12 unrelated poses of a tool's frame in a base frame.
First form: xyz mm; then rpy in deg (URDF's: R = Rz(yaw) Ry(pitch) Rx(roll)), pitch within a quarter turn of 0, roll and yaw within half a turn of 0.
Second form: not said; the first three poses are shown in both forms.
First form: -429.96 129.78 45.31 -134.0 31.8 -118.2
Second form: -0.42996 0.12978 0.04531 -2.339 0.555 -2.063
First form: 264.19 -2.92 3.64 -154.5 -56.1 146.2
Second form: 0.26419 -0.00292 0.00364 -2.697 -0.979 2.552
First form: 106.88 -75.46 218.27 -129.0 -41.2 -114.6
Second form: 0.10688 -0.07546 0.21827 -2.251 -0.719 -2.000
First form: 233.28 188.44 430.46 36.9 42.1 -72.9
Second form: 0.23328 0.18844 0.43046 0.644 0.735 -1.272
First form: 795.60 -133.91 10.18 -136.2 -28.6 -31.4
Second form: 0.79560 -0.13391 0.01018 -2.377 -0.499 -0.548
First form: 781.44 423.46 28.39 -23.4 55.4 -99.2
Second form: 0.78144 0.42346 0.02839 -0.408 0.967 -1.731
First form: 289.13 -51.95 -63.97 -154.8 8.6 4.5
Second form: 0.28913 -0.05195 -0.06397 -2.702 0.150 0.079
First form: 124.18 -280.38 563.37 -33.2 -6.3 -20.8
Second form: 0.12418 -0.28038 0.56337 -0.579 -0.110 -0.363
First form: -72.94 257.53 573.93 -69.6 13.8 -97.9
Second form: -0.07294 0.25753 0.57393 -1.215 0.241 -1.709
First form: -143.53 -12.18 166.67 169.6 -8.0 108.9
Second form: -0.14353 -0.01218 0.16667 2.960 -0.140 1.901
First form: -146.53 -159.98 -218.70 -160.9 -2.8 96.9
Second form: -0.14653 -0.15998 -0.21870 -2.808 -0.049 1.691
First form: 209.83 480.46 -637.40 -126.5 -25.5 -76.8
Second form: 0.20983 0.48046 -0.63740 -2.208 -0.445 -1.340
